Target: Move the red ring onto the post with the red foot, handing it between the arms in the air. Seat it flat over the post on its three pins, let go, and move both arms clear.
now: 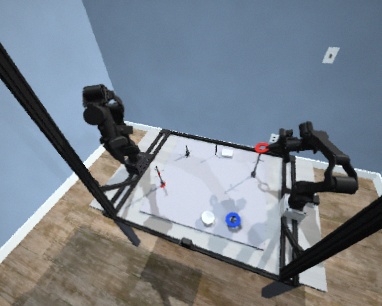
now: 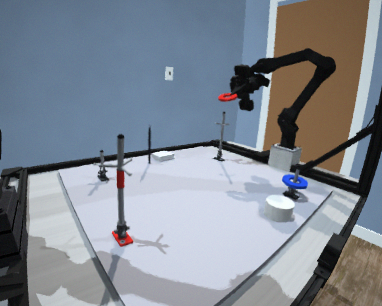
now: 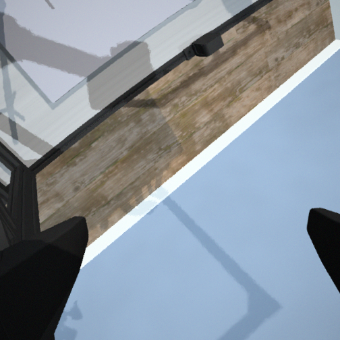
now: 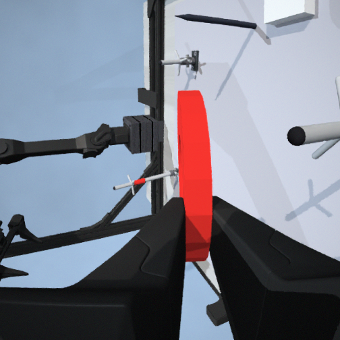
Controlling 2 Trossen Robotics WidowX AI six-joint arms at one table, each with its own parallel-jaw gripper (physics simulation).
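Where they show: left gripper, fingertip midpoint: (image 1: 120, 161); right gripper, fingertip midpoint: (image 1: 265, 148) (image 2: 231, 95); left arm's base, link origin: (image 1: 134, 159); right arm's base, link origin: (image 1: 295, 204) (image 2: 286, 146).
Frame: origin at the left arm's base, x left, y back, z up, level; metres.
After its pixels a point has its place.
Note:
The red ring (image 1: 256, 148) @[x 0.188, y -0.679, z 0.148 m] (image 2: 226, 100) @[x 0.176, y -0.680, z 0.143 m] (image 4: 196, 150) is in the air, apart from the bare grey post (image 1: 255, 166) @[x 0.206, y -0.704, z -0.008 m] (image 2: 222, 142) (image 4: 320, 132) and above its tip. My right gripper (image 1: 269, 148) @[x 0.191, y -0.723, z 0.163 m] (image 2: 237, 95) @[x 0.191, y -0.723, z 0.163 m] (image 4: 193, 207) is shut on the ring's rim. The post with the red foot (image 1: 159, 175) @[x -0.069, y -0.220, z 0.020 m] (image 2: 121, 205) @[x -0.064, y -0.214, z -0.020 m] (image 4: 140, 181) stands upright at the left, with a red band and three pins; it carries no ring. My left gripper (image 3: 197, 223) (image 4: 35, 257) is wide open and empty, facing the wall and floor, away from the ring.
A blue ring (image 1: 233, 213) @[x -0.108, y -0.652, z -0.042 m] (image 2: 295, 185) @[x -0.153, y -0.629, z -0.047 m] sits on a short post. A white cylinder (image 1: 208, 218) @[x -0.169, y -0.542, z -0.061 m] (image 2: 279, 211) @[x -0.180, y -0.510, z -0.069 m] stands near it. A small post (image 1: 187, 151) (image 2: 102, 165), a black spike (image 1: 216, 149) @[x 0.296, y -0.442, z -0.042 m] (image 2: 149, 145) @[x 0.294, y -0.437, z -0.028 m] and a white block (image 1: 227, 153) @[x 0.318, y -0.515, z -0.076 m] (image 2: 163, 156) @[x 0.301, y -0.499, z -0.079 m] are at the back.

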